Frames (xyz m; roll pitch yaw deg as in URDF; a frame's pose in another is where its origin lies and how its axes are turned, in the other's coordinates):
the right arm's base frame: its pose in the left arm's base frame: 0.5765 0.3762 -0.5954 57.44 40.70 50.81
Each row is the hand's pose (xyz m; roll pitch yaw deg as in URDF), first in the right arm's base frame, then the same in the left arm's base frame.
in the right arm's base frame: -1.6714 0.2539 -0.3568 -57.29 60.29 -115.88
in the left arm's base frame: -0.5541 -0.3184 0.5112 -150.59 29.88 -163.77
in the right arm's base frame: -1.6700 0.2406 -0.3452 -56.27 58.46 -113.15
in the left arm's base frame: -0.5424 -0.3308 0.5065 -150.89 31.40 -161.76
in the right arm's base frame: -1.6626 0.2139 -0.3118 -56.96 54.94 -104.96
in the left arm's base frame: -0.5077 -0.3556 0.4982 -156.47 36.29 -158.23
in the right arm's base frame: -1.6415 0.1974 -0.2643 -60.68 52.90 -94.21
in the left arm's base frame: -0.4549 -0.3683 0.4933 -168.49 42.92 -157.60
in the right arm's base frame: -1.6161 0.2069 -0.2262 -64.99 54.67 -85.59
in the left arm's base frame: -0.4101 -0.3560 0.4984 176.63 46.91 -162.72
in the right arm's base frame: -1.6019 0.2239 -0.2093 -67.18 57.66 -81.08
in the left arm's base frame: -0.3897 -0.3390 0.5069 166.52 47.43 -168.41
